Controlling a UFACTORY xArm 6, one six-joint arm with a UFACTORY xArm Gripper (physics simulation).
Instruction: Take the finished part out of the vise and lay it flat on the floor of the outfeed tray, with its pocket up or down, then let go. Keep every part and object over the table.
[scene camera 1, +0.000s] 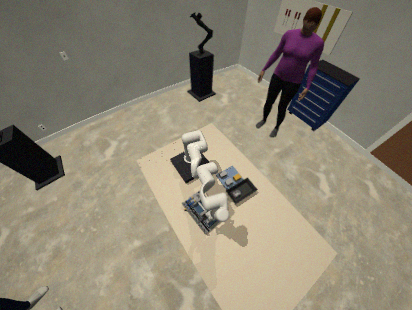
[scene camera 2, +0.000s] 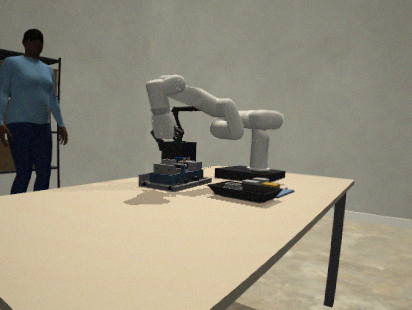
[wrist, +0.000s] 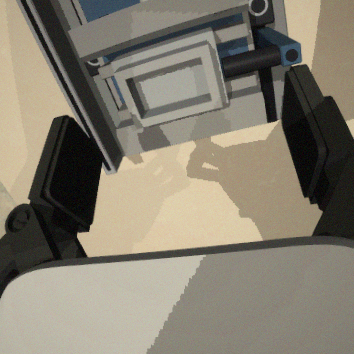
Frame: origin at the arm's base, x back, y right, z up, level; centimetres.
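Seen in the pictures: gripper, fingertip midpoint: (scene camera 2: 170, 150) (wrist: 178, 115); arm's base at its link origin: (scene camera 2: 258, 169).
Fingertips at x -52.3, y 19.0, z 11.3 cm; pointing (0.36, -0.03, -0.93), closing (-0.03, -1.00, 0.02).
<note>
Offsets run from my fingertips to a thing's top centre.
The finished part {dy +0.8, dx +0.0, dz -4.0 cm} (wrist: 172, 87), a pale grey block with a rectangular pocket facing up, sits in the vise {dy +1.3, dx +6.7, dz -5.6 cm} (scene camera 1: 201, 212) (scene camera 2: 167, 177) (wrist: 160, 27) against a grey jaw. A black rod with a blue end block stands beside it, at its right in the wrist view. My gripper (scene camera 2: 168, 142) (wrist: 178, 115) is open and empty above the vise's near end; the part shows between and ahead of the wide-spread fingers. The arm mostly hides the gripper in scene camera 1. The black outfeed tray (scene camera 1: 255, 188) (scene camera 2: 245, 192) stands beside the vise, with a grey block {dy -29.3, dx +0.4, dz -10.8 cm} (scene camera 1: 236, 193) inside at one end.
A blue plate {dy -36.4, dx +16.4, dz -14.6 cm} (scene camera 1: 231, 171) with grey blocks and a yellow block {dy -40.3, dx +11.4, dz -11.1 cm} (scene camera 1: 237, 177) (scene camera 2: 270, 185) lies next to the tray, towards the robot's black base (scene camera 1: 185, 171) (scene camera 2: 250, 173). The vise stands near one long table edge. Background people and pedestals stand off the table.
</note>
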